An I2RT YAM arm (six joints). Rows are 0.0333 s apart.
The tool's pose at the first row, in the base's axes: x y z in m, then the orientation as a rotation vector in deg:
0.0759 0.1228 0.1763 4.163 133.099 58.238
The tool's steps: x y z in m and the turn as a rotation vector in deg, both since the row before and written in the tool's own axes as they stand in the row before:
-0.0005 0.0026 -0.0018 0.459 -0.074 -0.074
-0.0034 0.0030 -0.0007 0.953 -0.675 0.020
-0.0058 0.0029 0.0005 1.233 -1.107 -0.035
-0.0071 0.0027 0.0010 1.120 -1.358 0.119
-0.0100 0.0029 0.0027 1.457 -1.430 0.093
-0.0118 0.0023 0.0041 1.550 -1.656 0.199
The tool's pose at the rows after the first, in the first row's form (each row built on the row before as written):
0.0749 0.1233 0.1793 4.295 133.258 57.652
0.0768 0.1240 0.1834 5.023 133.141 56.387
0.0813 0.1248 0.1880 5.998 132.750 54.663
0.0872 0.1253 0.1929 7.209 132.078 53.085
0.0963 0.1259 0.1986 8.550 131.478 51.096
0.1077 0.1261 0.2042 10.130 130.695 49.002

